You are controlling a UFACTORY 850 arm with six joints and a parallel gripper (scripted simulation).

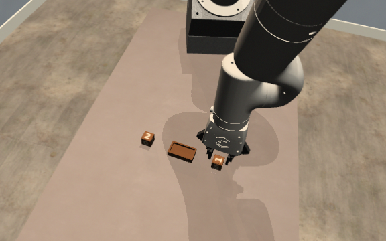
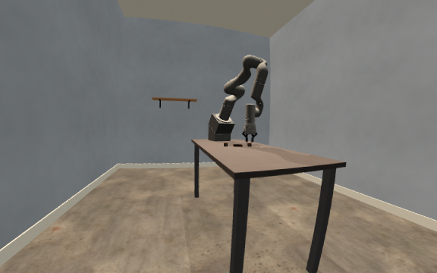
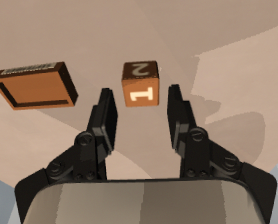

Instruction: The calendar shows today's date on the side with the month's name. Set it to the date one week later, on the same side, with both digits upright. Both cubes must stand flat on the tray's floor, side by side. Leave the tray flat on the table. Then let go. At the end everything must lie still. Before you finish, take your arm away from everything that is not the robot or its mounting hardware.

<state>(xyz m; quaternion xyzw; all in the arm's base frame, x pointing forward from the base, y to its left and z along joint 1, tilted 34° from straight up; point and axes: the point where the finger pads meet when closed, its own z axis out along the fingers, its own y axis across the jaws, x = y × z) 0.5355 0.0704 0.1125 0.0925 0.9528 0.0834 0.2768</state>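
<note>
My gripper is now 20 mm past the wooden tray, 110 mm to the left of it and 50 mm above it. Also, from my hand: wooden cube (30 mm behind, 210 mm to the right, 40 mm below).
</note>
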